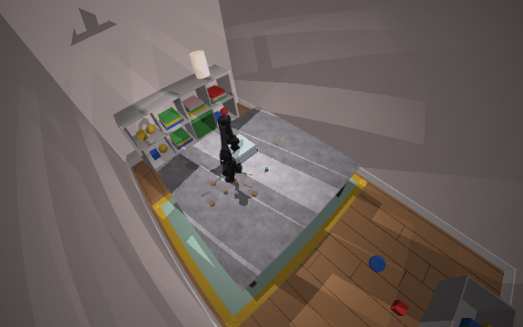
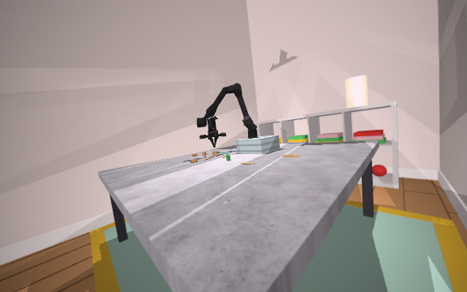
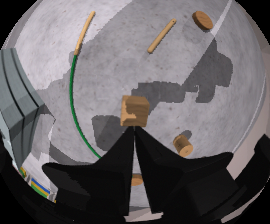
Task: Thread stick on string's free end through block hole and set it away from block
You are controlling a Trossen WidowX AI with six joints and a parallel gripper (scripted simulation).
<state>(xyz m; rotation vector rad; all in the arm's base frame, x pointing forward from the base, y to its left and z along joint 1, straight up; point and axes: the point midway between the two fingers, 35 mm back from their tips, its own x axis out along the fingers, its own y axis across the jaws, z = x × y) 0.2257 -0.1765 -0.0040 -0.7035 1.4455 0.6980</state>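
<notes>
My gripper tip is now 5 cm above the wooden block. From my gripper tip the other things lie so: green piece (26 cm to the left, 8 cm ahead, 4 cm below).
</notes>
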